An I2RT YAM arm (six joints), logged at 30 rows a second.
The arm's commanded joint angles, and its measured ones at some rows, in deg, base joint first. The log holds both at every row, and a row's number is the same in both.
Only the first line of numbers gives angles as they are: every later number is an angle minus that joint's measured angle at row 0.
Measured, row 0:
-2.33 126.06 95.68 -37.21 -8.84 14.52
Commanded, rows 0 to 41:
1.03 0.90 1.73 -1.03 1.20 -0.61
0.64 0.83 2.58 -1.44 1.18 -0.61
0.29 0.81 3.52 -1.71 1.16 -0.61
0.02 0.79 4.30 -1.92 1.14 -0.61
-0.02 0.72 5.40 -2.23 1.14 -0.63
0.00 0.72 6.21 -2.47 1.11 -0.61
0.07 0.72 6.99 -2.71 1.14 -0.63
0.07 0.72 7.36 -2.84 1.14 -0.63
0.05 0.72 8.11 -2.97 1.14 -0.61
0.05 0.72 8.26 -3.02 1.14 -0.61
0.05 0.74 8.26 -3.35 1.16 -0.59
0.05 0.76 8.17 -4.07 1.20 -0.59
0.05 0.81 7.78 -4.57 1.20 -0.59
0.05 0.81 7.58 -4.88 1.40 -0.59
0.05 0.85 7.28 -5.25 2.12 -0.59
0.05 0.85 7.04 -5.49 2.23 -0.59
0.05 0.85 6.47 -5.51 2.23 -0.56
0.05 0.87 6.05 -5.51 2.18 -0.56
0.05 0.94 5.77 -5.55 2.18 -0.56
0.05 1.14 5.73 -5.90 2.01 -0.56
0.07 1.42 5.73 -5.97 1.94 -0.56
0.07 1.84 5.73 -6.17 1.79 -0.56
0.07 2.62 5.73 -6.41 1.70 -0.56
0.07 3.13 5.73 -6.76 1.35 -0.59
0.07 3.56 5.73 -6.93 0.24 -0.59
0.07 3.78 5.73 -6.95 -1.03 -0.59
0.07 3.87 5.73 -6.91 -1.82 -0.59
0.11 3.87 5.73 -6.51 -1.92 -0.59
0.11 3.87 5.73 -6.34 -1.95 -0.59
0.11 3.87 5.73 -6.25 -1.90 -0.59
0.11 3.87 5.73 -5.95 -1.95 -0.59
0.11 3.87 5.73 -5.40 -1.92 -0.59
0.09 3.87 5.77 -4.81 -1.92 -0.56
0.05 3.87 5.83 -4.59 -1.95 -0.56
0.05 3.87 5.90 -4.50 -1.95 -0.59
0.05 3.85 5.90 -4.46 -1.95 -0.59
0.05 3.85 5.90 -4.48 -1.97 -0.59
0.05 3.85 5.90 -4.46 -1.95 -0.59
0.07 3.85 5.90 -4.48 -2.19 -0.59
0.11 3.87 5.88 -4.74 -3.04 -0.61
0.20 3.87 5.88 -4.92 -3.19 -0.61
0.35 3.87 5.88 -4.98 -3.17 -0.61
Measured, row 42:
-0.26 3.13 6.27 -4.81 -0.31 -0.02
